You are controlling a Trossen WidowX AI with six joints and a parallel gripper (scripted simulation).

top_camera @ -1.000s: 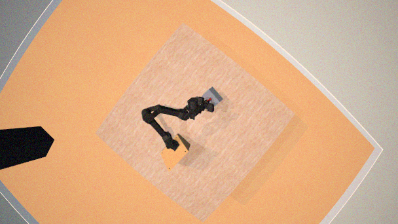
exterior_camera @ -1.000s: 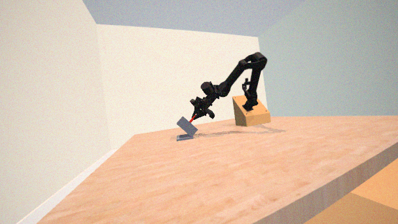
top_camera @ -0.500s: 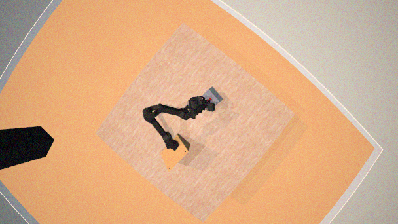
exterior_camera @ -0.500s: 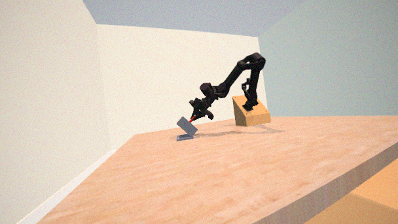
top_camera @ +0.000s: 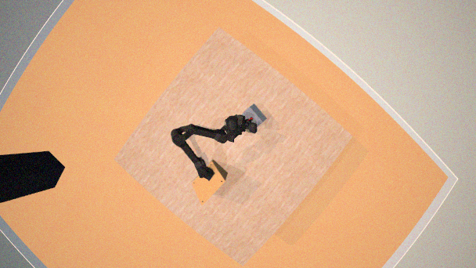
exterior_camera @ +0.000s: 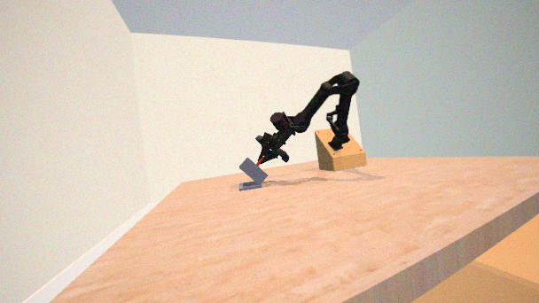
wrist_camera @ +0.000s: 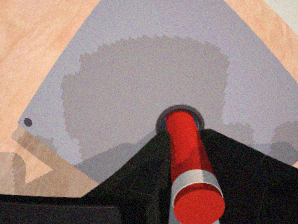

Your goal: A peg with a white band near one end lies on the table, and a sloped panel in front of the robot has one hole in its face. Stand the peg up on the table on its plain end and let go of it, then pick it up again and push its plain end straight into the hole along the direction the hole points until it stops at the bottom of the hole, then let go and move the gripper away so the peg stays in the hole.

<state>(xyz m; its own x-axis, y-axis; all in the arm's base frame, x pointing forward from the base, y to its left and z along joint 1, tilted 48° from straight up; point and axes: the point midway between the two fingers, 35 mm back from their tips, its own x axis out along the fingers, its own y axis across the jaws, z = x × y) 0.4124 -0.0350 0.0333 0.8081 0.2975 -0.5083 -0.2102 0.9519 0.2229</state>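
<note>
My gripper tip is now 10 mm past the peg and 10 mm below it. Round my gripper tip: grey sloped panel (30 mm ahead, 10 mm to the right, 30 mm below).
</note>
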